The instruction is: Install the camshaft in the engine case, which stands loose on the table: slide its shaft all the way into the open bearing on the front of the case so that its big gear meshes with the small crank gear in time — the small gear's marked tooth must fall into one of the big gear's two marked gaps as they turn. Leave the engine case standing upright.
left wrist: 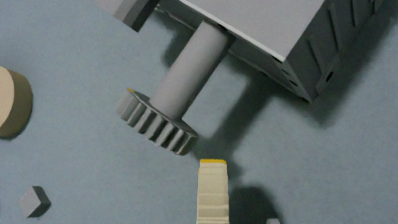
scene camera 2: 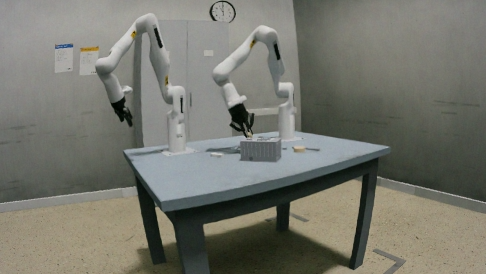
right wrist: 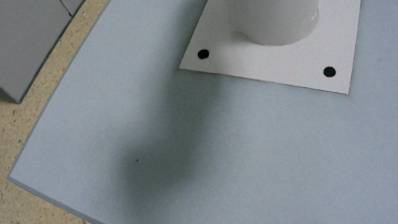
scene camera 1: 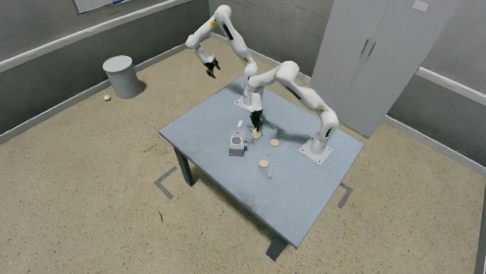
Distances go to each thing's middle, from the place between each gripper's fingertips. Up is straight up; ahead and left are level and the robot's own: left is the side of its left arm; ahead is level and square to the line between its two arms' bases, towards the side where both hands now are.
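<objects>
The crank gear (left wrist: 134,107) is 7 cm ahead of my left hand, 3 cm to the left of it and 2 cm below it. There is also the small grey block (left wrist: 35,198), which from my left hand is 17 cm to the left, 5 cm ahead and 8 cm below.
My right hand is 59 cm to the right of the crank gear, 19 cm short of it and 11 cm above it. As for the small grey block, it is 73 cm to the left of my right hand, 18 cm ahead of it and 17 cm below it.
</objects>
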